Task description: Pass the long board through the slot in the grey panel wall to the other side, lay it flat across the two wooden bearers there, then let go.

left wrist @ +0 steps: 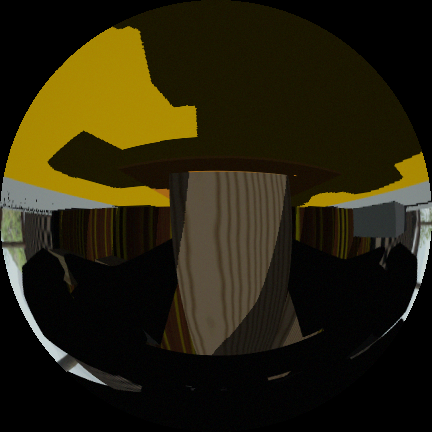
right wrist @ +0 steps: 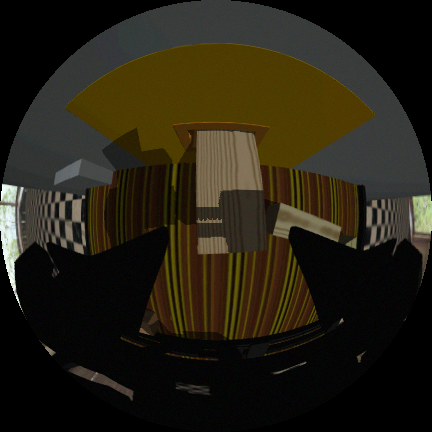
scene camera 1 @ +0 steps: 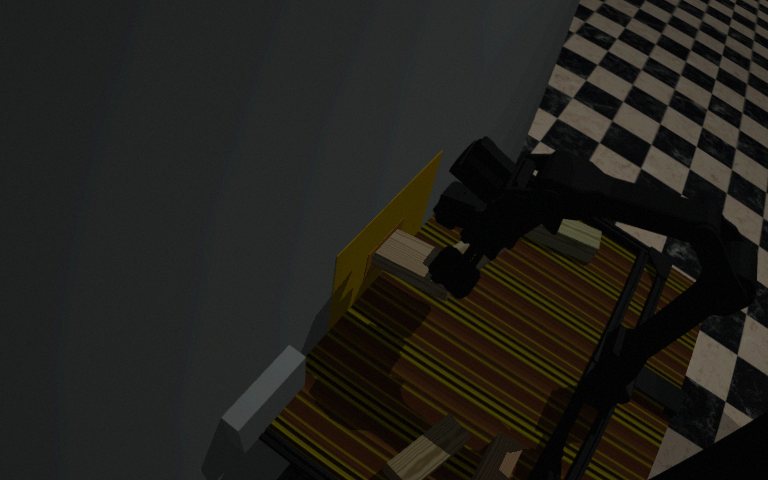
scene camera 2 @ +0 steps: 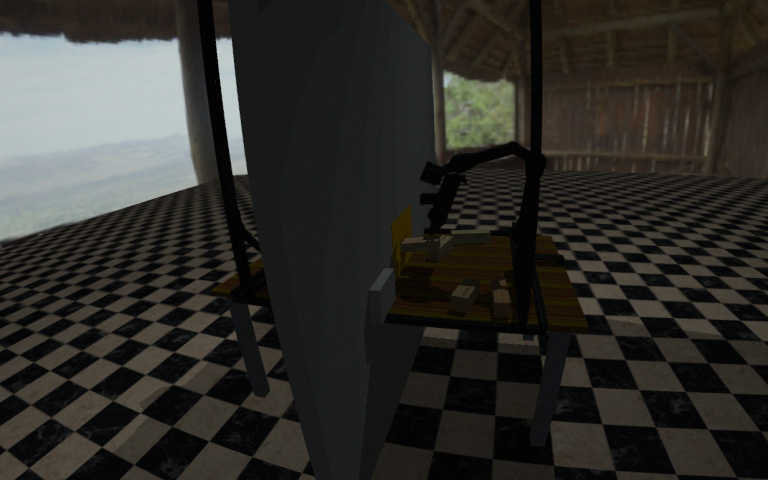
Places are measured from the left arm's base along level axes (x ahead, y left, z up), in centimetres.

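Pixels of known places: left gripper, fingertip midpoint: (left wrist: 230, 239); right gripper, fingertip midpoint: (right wrist: 230, 232) (scene camera 2: 432, 231); left arm's base, link origin: (left wrist: 205, 390); right arm's base, link origin: (right wrist: 229, 351) (scene camera 1: 599, 392).
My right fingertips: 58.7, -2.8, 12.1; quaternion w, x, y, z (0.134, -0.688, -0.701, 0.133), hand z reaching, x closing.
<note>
Ahead of a thing's pixels: the offset from my right fingertips to its top centre, as dx, dy, dz. "*": to the spot under its first point.
The long board @[-14.5, -0.5, -2.7] (scene camera 1: 404, 249) (scene camera 2: 416, 244) (left wrist: 225, 240) (right wrist: 227, 160) runs through the slot in the grey panel wall (scene camera 1: 254, 198) (scene camera 2: 339, 169) (right wrist: 215, 25). My left gripper (left wrist: 230, 239) is shut on the board close to the slot; the scene views do not show it. My right gripper (scene camera 1: 444, 244) (right wrist: 230, 232) is open at the other side of the wall, its fingers apart on either side of the board's free end, touching neither edge. A piece of wood @[-36.7, -11.8, -10.2] (left wrist: 295, 320) shows low beside the board in the left wrist view; I cannot tell whether it is a bearer.
A yellow plate @[* -10.4, -1.1, +3.0] (scene camera 1: 390, 215) (left wrist: 100, 85) (right wrist: 220, 80) surrounds the slot. A pale block @[+1.0, +14.7, -9.0] (scene camera 2: 442, 247) (right wrist: 307, 220) lies beside the board's free end, another @[+11.7, +29.6, -9.3] (scene camera 1: 580, 240) farther back. Two blocks @[+13.8, -23.0, -9.3] (scene camera 1: 430, 447) @[+23.8, -22.2, -9.6] (scene camera 2: 500, 300) lie nearer the front. A grey box @[* -8.7, -31.9, -4.0] (scene camera 1: 263, 390) (scene camera 2: 382, 294) juts by the wall.
</note>
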